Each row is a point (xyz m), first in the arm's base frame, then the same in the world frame.
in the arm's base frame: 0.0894 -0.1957 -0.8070
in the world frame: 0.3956 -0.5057 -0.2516
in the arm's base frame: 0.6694 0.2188 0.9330
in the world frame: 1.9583 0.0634 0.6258
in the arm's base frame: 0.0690 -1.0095 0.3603
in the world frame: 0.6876 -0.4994 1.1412
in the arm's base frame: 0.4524 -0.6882 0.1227
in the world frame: 0.9640 -0.6669 0.6915
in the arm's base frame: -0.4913 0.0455 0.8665
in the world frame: 1.0222 0.7268 0.8815
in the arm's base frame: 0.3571 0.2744 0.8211
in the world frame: 1.6974 0.2646 0.5579
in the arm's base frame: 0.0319 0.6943 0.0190
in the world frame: 1.1962 0.4089 -0.2505
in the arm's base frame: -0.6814 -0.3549 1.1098
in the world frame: 0.8527 0.7168 1.3578
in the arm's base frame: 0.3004 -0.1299 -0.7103
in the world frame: 0.6277 -0.5708 -0.2605
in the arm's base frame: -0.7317 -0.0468 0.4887
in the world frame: 0.6006 0.6803 0.7110
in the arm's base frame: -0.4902 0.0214 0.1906
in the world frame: 0.6345 0.4330 0.4118
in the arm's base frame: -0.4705 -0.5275 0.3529
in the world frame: 0.5054 0.1566 0.8965
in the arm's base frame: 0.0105 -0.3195 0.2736
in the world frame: 0.8915 -0.0806 0.6216
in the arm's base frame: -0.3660 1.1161 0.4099
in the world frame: 1.3120 1.0960 -0.1909
